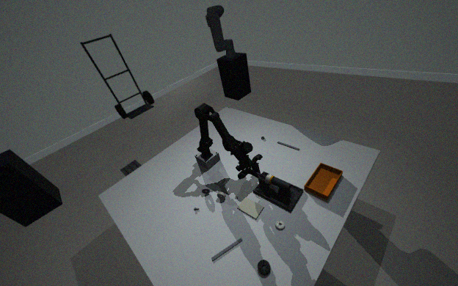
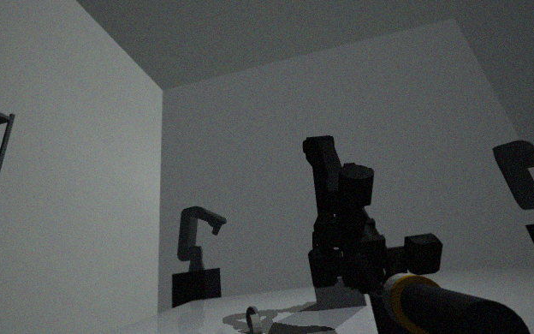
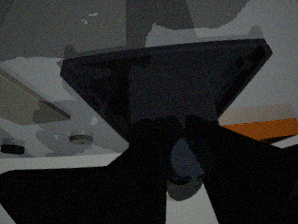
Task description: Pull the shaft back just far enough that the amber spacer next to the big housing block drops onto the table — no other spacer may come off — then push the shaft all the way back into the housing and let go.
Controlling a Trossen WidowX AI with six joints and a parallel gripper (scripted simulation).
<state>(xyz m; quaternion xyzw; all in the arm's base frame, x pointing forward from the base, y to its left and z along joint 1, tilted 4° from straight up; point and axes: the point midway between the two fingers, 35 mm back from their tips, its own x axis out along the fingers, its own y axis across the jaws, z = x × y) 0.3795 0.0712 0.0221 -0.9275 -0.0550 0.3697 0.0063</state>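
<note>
The thin shaft lies 6 cm ahead of my gripper tip, 1 cm to the left of it and 2 cm above it. From my gripper tip the other things lie so: pale spacer (7 cm ahead, 1 cm to the left, 2 cm above); then amber spacer (8 cm ahead, 1 cm to the left, 2 cm above); then pale flat plate (6 cm ahead, 16 cm to the right, 5 cm below).
</note>
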